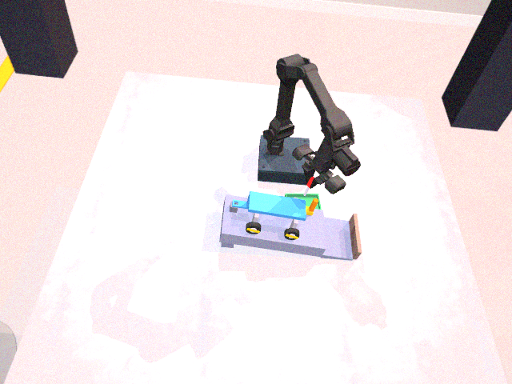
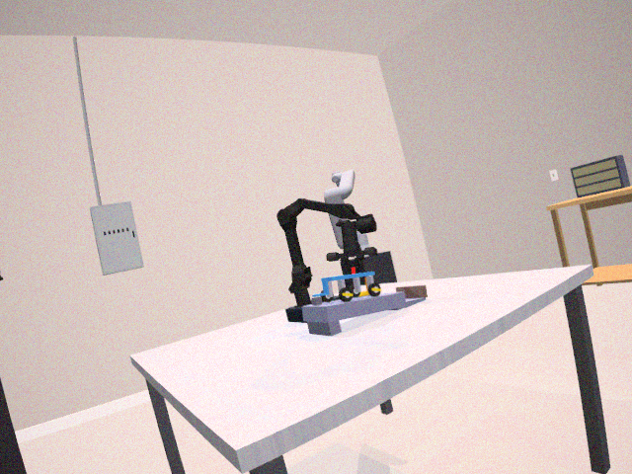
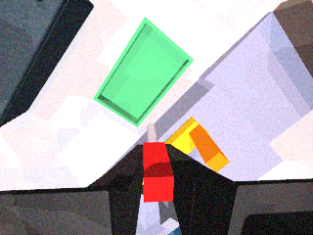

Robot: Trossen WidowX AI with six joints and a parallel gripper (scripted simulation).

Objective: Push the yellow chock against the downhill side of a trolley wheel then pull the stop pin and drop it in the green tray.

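My gripper tip is 140 mm above the green tray and 30 mm past it. Round my gripper tip: blue trolley (110 mm to the right, 110 mm ahead, 20 mm below); red-headed stop pin (right at my gripper tip); yellow chock (50 mm below, 50 mm ahead, 10 mm to the right).
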